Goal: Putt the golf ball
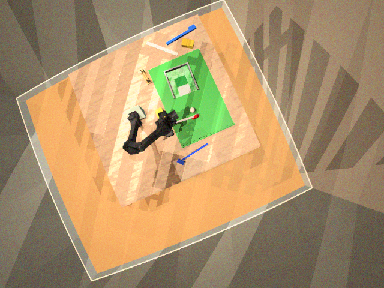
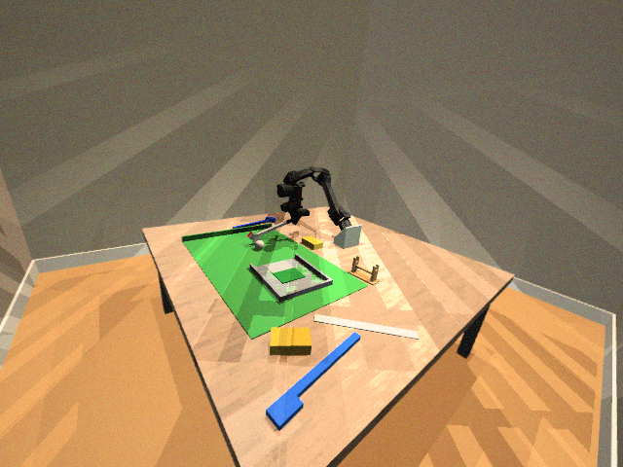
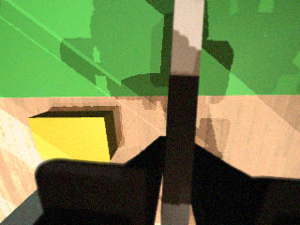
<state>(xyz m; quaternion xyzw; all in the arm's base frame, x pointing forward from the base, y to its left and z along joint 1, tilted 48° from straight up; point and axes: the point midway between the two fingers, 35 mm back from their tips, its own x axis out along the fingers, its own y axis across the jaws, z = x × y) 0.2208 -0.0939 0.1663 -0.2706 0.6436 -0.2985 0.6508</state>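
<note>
My gripper tip is now 12 cm short of the red putter and 1 cm above it. Round my gripper tip: white golf ball 23 cm ahead, 5 cm to the left, 5 cm below; then green mat 26 cm ahead, 17 cm to the left, 7 cm below; then wooden stand 2 cm behind, 48 cm to the left, 4 cm below.
</note>
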